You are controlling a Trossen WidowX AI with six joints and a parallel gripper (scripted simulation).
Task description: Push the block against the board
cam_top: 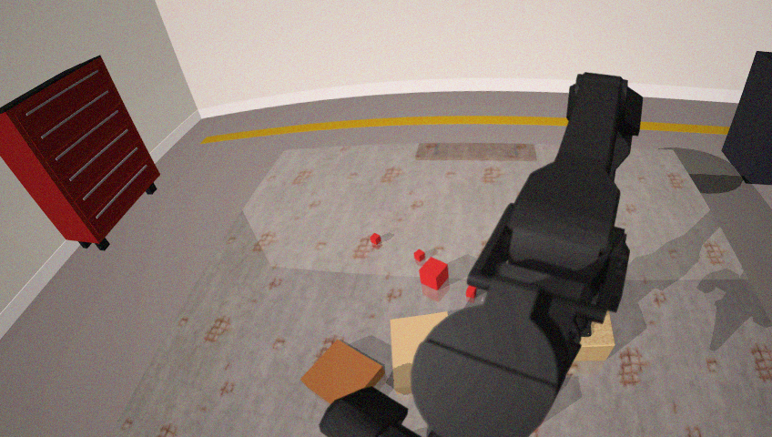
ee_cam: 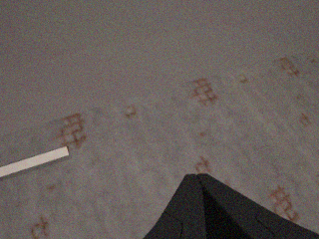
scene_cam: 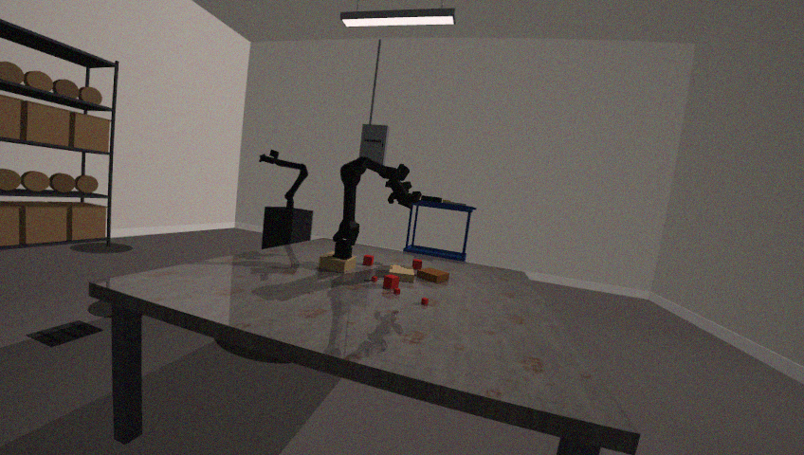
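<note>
Right now my gripper tip is 80 mm short of the light tan board, 320 mm to the left of it and 270 mm above it. The rest, counted from my gripper tip: orange-brown square block 200 mm ahead, 250 mm to the right, 270 mm below.
</note>
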